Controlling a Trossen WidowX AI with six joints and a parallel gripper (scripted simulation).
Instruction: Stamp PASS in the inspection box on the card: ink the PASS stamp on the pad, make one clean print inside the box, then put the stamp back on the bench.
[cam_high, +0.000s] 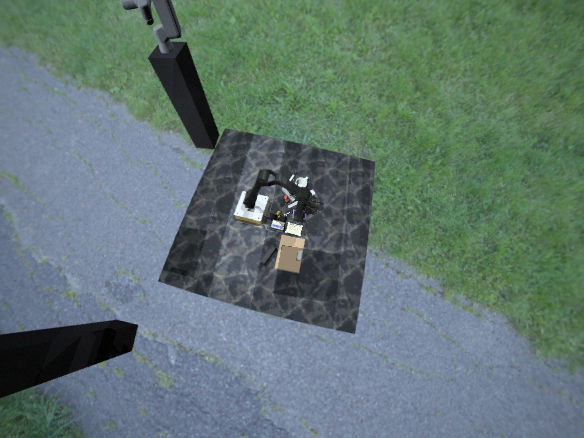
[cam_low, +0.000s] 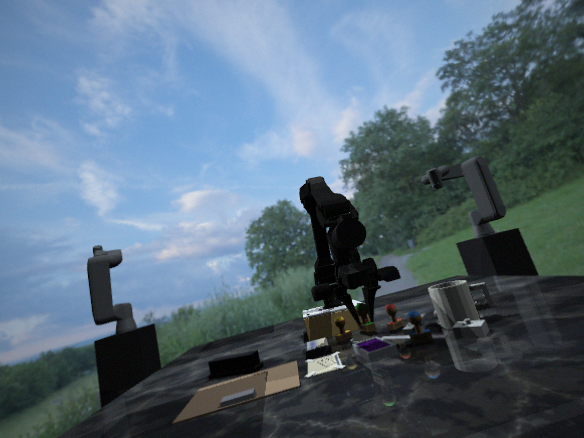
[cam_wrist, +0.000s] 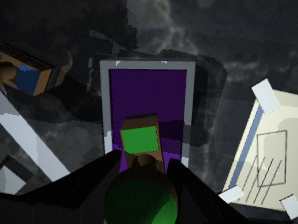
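The purple ink pad is 5 cm below my gripper tip. The rest, counted from my gripper tip: pale card (11 cm to the right, 6 cm below, 2 cm behind); then blue-knobbed stamp (9 cm to the left, 4 cm below, 4 cm ahead); then green-knobbed stamp (right at my gripper tip).
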